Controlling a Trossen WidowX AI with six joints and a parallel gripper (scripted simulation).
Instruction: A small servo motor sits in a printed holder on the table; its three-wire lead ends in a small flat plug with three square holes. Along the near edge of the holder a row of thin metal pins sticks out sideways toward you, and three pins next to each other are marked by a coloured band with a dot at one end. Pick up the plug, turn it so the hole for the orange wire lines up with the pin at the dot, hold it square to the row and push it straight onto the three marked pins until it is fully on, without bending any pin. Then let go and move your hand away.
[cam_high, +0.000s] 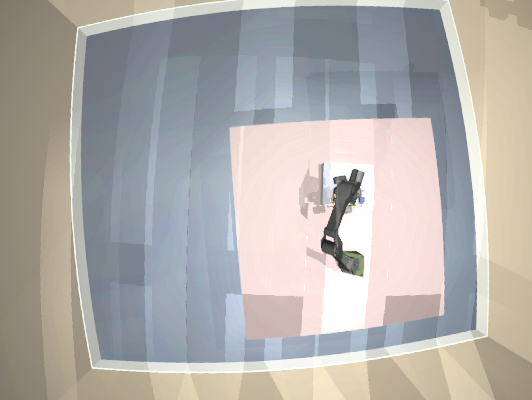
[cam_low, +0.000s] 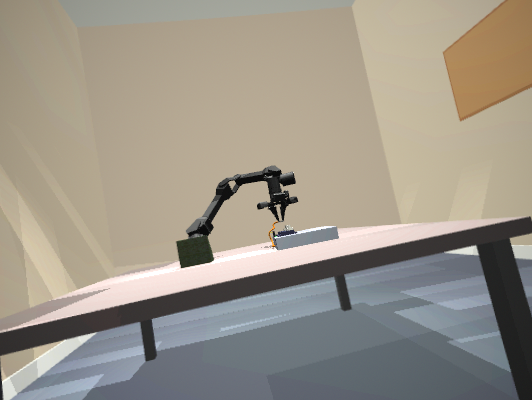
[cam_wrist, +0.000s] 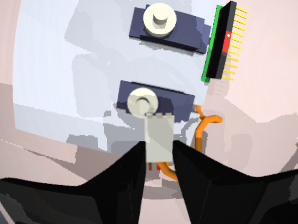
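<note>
Right now the red band is 9 cm to the right of my gripper tip, 6 cm behind it and 4 cm below it. Also, from my gripper tip: printed holder (10 cm to the right, 10 cm ahead, 9 cm below).
</note>
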